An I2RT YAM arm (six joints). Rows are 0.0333 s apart.
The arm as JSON. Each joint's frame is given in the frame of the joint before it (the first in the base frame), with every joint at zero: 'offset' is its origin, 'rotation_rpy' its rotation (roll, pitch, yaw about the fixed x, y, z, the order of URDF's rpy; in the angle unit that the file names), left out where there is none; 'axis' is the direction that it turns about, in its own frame. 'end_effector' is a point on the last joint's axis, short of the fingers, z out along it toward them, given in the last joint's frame.
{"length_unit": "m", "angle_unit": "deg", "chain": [
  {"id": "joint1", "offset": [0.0, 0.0, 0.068], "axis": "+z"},
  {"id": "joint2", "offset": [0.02, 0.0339, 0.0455], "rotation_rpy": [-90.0, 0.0, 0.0], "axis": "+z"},
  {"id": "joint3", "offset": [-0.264, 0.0, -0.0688], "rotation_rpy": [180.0, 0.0, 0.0], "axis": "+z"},
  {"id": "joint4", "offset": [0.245, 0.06, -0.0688], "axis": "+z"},
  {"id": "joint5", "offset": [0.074, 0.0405, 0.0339], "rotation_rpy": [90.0, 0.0, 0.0], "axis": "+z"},
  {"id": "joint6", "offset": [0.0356, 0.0, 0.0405], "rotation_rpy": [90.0, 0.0, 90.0], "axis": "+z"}
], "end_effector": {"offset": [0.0, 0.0, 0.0], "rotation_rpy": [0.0, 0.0, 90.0]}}
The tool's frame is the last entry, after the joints.
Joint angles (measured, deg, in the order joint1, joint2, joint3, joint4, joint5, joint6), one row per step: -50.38, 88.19, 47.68, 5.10, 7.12, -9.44; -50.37, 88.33, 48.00, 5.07, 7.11, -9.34; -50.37, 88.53, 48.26, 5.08, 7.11, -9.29; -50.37, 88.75, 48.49, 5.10, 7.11, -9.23; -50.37, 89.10, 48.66, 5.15, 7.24, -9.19; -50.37, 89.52, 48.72, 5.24, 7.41, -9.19; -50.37, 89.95, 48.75, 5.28, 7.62, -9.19; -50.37, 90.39, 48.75, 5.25, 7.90, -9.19; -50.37, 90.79, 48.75, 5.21, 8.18, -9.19; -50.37, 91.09, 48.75, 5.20, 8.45, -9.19; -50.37, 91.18, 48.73, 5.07, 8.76, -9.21; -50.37, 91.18, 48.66, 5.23, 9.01, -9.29; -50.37, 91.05, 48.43, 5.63, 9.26, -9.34; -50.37, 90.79, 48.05, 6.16, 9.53, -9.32; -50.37, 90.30, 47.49, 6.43, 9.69, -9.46; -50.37, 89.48, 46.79, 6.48, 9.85, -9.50; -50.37, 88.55, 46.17, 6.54, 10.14, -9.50; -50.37, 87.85, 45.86, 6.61, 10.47, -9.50; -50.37, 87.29, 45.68, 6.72, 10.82, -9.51; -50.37, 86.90, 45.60, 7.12, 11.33, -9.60
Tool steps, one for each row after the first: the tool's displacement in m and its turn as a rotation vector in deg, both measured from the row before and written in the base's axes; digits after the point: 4 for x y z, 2 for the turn. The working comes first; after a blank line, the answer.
Tool pose at each row, in the base's axes (x y z in m, rotation vector in deg; the steps are taken from these numbers as rounded here): 0.2045, -0.2539, 0.2005, 49.54, 120.73, -40.60; 0.2053, -0.2548, 0.2015, 49.57, 120.53, -40.59; 0.2060, -0.2557, 0.2018, 49.60, 120.44, -40.59; 0.2067, -0.2565, 0.2019, 49.65, 120.37, -40.57; 0.2073, -0.2574, 0.2011, 49.81, 120.47, -40.63; 0.2078, -0.2581, 0.1993, 50.00, 120.72, -40.70; 0.2082, -0.2588, 0.1972, 50.24, 121.06, -40.78; 0.2084, -0.2594, 0.1947, 50.55, 121.51, -40.89; 0.2086, -0.2599, 0.1925, 50.85, 121.92, -41.01; 0.2087, -0.2603, 0.1908, 51.11, 122.21, -41.17; 0.2085, -0.2603, 0.1901, 51.34, 122.45, -41.41; 0.2084, -0.2603, 0.1899, 51.39, 122.40, -41.76; 0.2079, -0.2601, 0.1900, 51.40, 122.12, -42.17; 0.2072, -0.2594, 0.1902, 51.47, 121.69, -42.60; 0.2057, -0.2578, 0.1903, 51.37, 121.57, -42.92; 0.2035, -0.2553, 0.1910, 51.38, 121.42, -43.18; 0.2013, -0.2529, 0.1927, 51.46, 121.04, -43.63; 0.1999, -0.2515, 0.1949, 51.54, 120.57, -44.15; 0.1989, -0.2507, 0.1970, 51.61, 120.07, -44.70; 0.1984, -0.2505, 0.1993, 51.64, 119.38, -45.55

0.0008, -0.0009, 0.0010, -0.07, -0.17, -0.03; 0.0007, -0.0009, 0.0003, -0.03, -0.08, -0.03; 0.0007, -0.0008, 0.0001, 0.00, -0.07, -0.03; 0.0006, -0.0009, -0.0008, 0.07, 0.11, -0.13; 0.0005, -0.0007, -0.0018, 0.14, 0.24, -0.14; 0.0004, -0.0007, -0.0021, 0.20, 0.33, -0.17; 0.0002, -0.0006, -0.0025, 0.26, 0.43, -0.23; 0.0002, -0.0005, -0.0022, 0.23, 0.40, -0.22; 0.0001, -0.0004, -0.0017, 0.14, 0.32, -0.22; -0.0002, 0.0000, -0.0007, 0.06, 0.32, -0.23; -0.0001, 0.0000, -0.0002, -0.20, 0.12, -0.16; -0.0005, 0.0002, 0.0001, -0.35, -0.04, -0.17; -0.0007, 0.0007, 0.0002, -0.41, -0.16, -0.23; -0.0015, 0.0016, 0.0001, -0.27, 0.05, -0.05; -0.0022, 0.0025, 0.0007, -0.21, 0.00, -0.11; -0.0022, 0.0024, 0.0017, -0.39, -0.10, -0.24; -0.0014, 0.0014, 0.0022, -0.47, -0.14, -0.27; -0.0010, 0.0008, 0.0021, -0.51, -0.15, -0.28; -0.0005, 0.0002, 0.0023, -0.77, -0.16, -0.37
